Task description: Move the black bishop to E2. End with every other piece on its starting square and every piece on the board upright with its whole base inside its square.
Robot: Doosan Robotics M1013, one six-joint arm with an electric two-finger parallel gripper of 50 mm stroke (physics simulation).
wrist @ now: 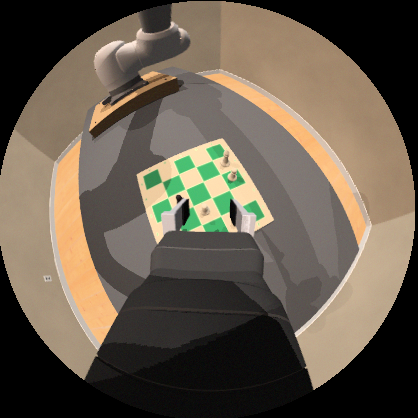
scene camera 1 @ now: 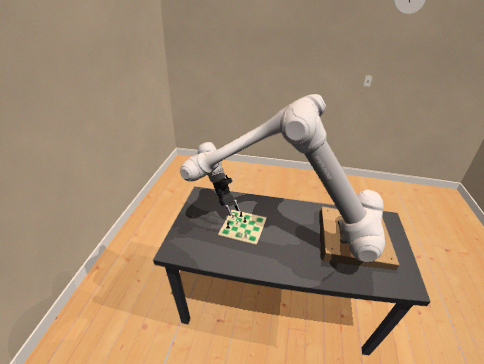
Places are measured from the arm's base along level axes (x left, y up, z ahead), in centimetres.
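Pixels of known places: gripper, fingertip midpoint: (wrist: 209,206) (scene camera 1: 234,213); arm's base at its link origin: (wrist: 127,90).
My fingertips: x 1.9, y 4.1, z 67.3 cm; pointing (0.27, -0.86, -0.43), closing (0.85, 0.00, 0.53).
Ahead of a thing's pixels: the offset from my fingertips to its top centre. "spot": to the spot under its first point. Level surfaces: height alone.
The small green and cream chessboard @(spot: dx +10.1, dy -7.9, dz +4.9 cm) (scene camera 1: 221,234) (wrist: 267,219) lies on the table. My gripper (scene camera 1: 234,211) (wrist: 209,206) is open and empty, over the far left part of the board in the scene view. Three black pieces @(dx -7.0, dy -4.7, dz -2.4 cm) (scene camera 1: 241,214) @(dx -2.9, dy -4.7, dz -5.5 cm) (scene camera 1: 245,220) @(dx +4.1, dy -3.5, dz +2.7 cm) (scene camera 1: 228,225) stand on the board; they are too small to tell which is the bishop. In the wrist view, part of a black piece @(spot: dx -2.8, dy -5.0, dz -5.0 cm) (wrist: 179,198) shows beside the left finger, and a white piece @(dx +0.1, dy -4.7, dz -1.8 cm) (wrist: 205,211) shows between the fingers. Two more white pieces @(dx +9.0, dy -3.5, dz -8.5 cm) (wrist: 225,159) @(dx +8.2, dy -4.7, dz -4.9 cm) (wrist: 232,175) stand upright near one edge. The gripper body hides the board's near part.
The dark table @(dy -8.4 cm) (scene camera 1: 285,240) (wrist: 200,107) carries the board at one end. The arm's base stands on a wooden plate (scene camera 1: 330,235) (wrist: 162,90) at the other end. Arm shadows fall across the table.
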